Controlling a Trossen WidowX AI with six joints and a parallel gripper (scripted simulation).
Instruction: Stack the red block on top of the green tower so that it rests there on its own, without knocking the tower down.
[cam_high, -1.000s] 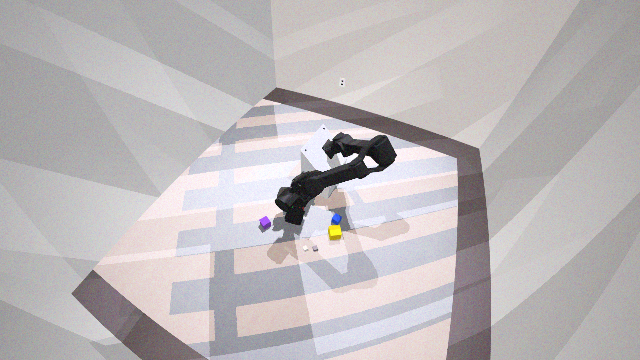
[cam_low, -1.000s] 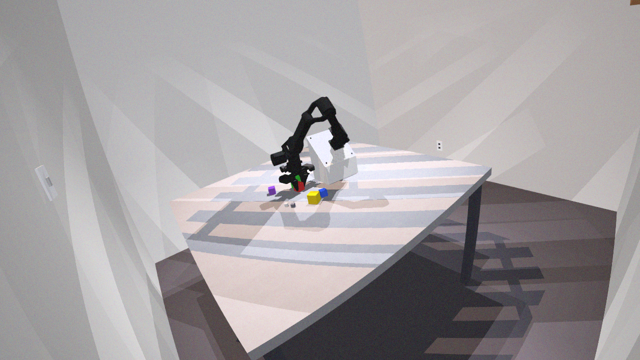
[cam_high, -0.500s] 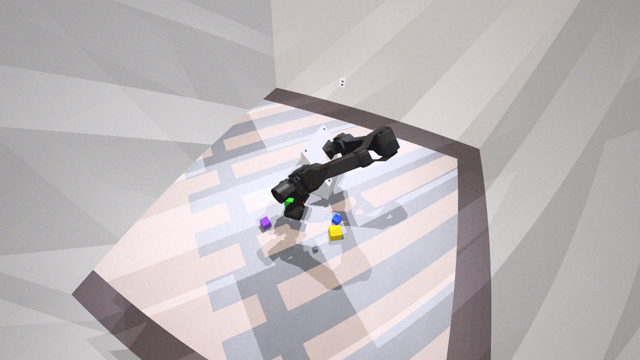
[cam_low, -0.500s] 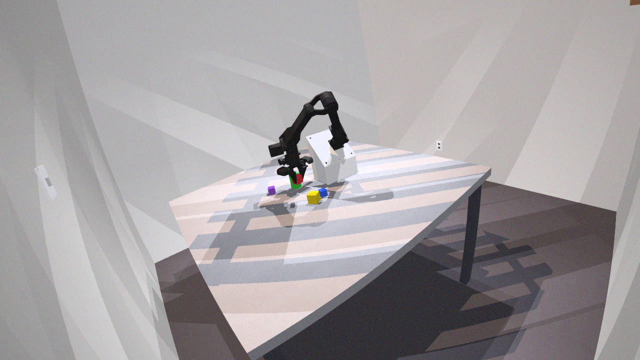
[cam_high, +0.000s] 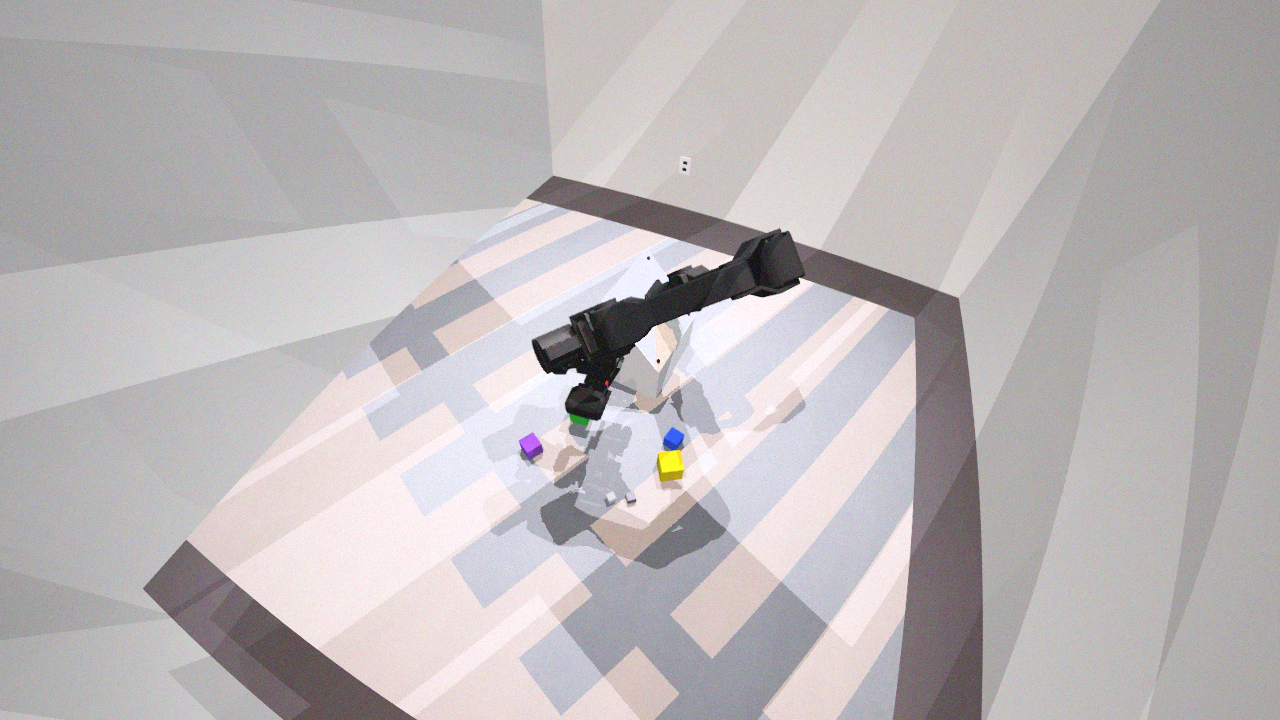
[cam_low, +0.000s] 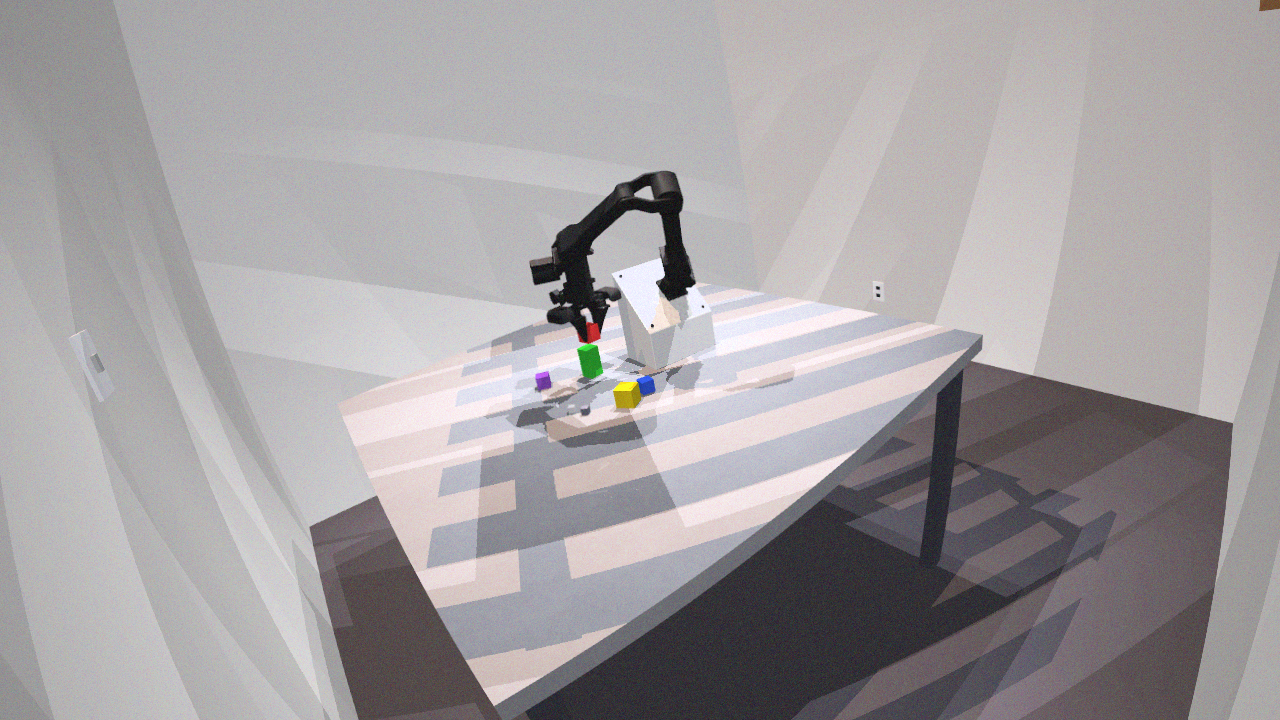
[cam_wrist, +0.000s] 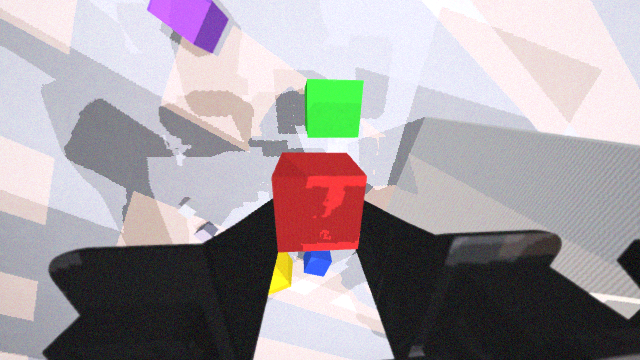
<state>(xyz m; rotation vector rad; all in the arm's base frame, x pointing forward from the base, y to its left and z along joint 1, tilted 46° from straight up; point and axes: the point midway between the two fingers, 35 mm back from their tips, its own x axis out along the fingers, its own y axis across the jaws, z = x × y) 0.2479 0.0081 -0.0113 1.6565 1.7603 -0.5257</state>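
The purple block lies 11 cm ahead of my gripper tip, 10 cm to the right of it and 9 cm below it. The rest, counted from my gripper tip: yellow block: 2 cm ahead, 16 cm to the left, 9 cm below; then blue block: 4 cm behind, 15 cm to the left, 10 cm below; then red block: 1 cm to the right, 1 cm above.
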